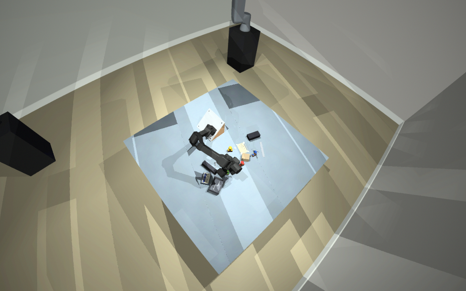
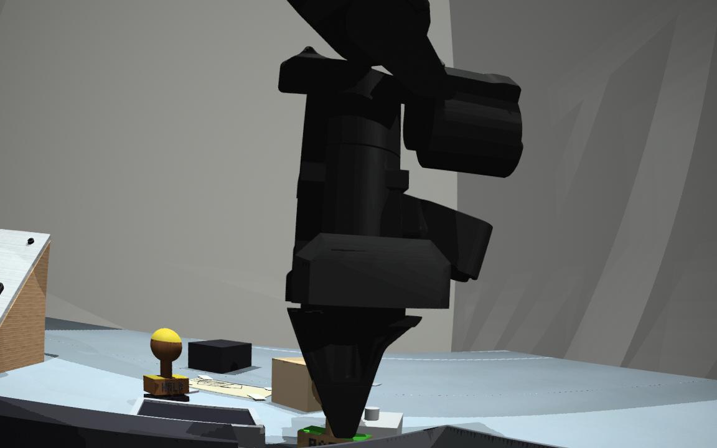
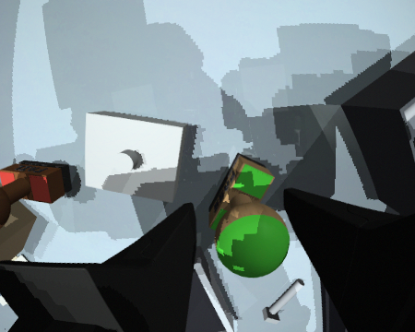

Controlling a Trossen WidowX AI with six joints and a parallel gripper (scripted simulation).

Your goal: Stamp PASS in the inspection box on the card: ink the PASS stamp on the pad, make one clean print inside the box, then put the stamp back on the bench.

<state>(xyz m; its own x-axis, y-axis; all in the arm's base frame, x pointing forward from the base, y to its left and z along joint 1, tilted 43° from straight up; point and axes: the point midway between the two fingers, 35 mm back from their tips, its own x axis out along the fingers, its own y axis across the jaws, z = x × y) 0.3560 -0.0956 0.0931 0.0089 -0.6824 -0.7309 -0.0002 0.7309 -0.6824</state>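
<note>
Now: gripper tip 1 cm above the green-edged stamp. Also, from my gripper tip: grey block (5 cm to the left, 3 cm ahead, 1 cm below); then red-knobbed stamp (13 cm to the left, 2 cm ahead, 1 cm below); then dark ink pad (9 cm behind, 5 cm to the left, 2 cm below).
</note>
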